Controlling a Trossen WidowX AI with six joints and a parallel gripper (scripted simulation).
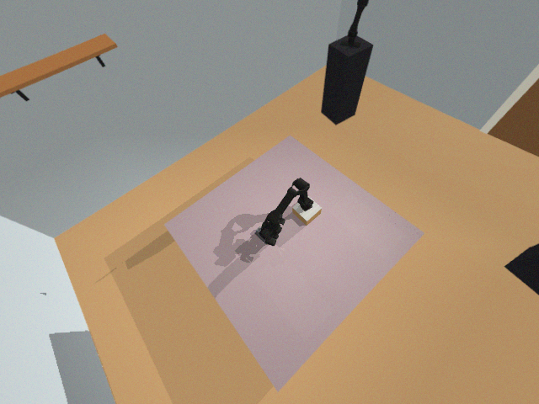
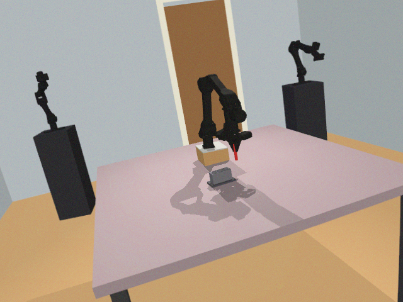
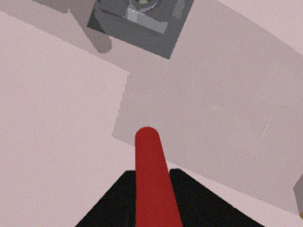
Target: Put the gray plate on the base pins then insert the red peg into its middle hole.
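Now: gripper tip 60 mm short of the gray plate, 100 mm to the left of it and 70 mm above it. From my gripper tip the other things lie so: dark base (50 mm ahead, 100 mm to the right, 110 mm below); red peg (right at my gripper tip).
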